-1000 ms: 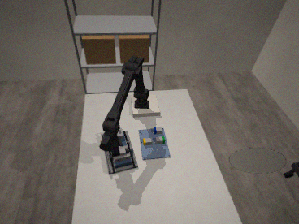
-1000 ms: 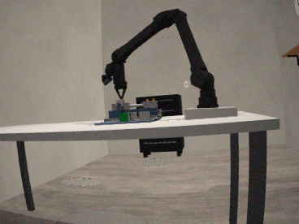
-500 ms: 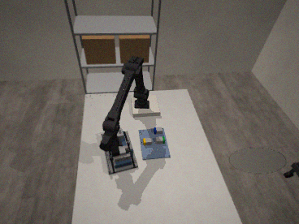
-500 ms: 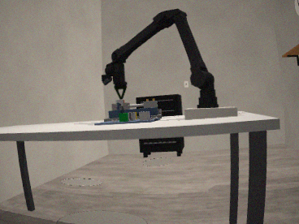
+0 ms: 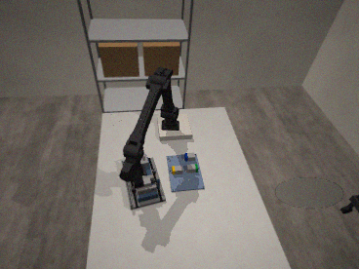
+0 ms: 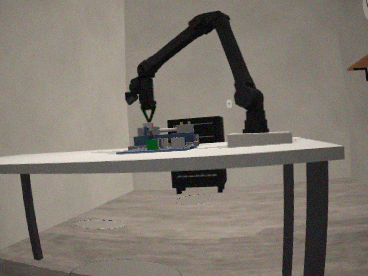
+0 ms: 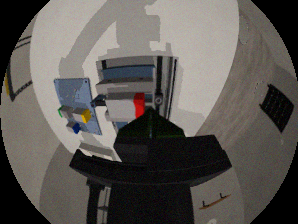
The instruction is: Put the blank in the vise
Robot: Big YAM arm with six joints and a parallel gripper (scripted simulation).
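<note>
My hand is 4 cm to the right of the red-ended blank, 3 cm above it and 1 cm past it. From my hand the other things lie so: yellow-ended blank: 21 cm to the left, 16 cm behind, 10 cm below; then green-ended blank: 30 cm to the left, 17 cm behind, 10 cm below; then blue plate: 26 cm to the left, 16 cm behind, 13 cm below.
</note>
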